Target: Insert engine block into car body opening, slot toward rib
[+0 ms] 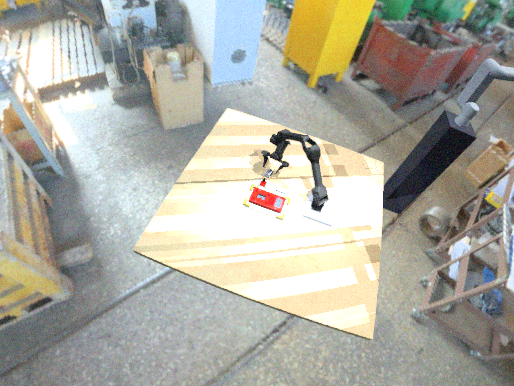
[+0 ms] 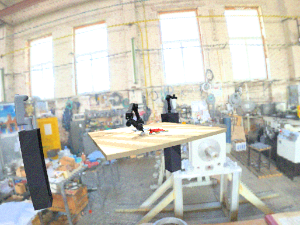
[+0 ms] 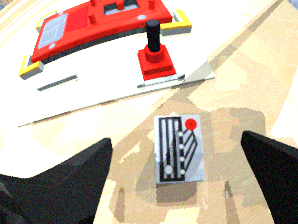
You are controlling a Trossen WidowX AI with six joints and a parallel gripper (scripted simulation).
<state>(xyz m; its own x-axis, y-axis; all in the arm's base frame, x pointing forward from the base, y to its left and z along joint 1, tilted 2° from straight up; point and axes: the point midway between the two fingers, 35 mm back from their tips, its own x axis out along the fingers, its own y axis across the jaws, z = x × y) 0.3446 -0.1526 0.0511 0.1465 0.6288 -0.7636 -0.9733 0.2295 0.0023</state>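
My gripper tip is 3 cm above the grey engine block. Round my gripper tip: black upright peg 9 cm to the left, 1 cm below, 1 cm ahead.
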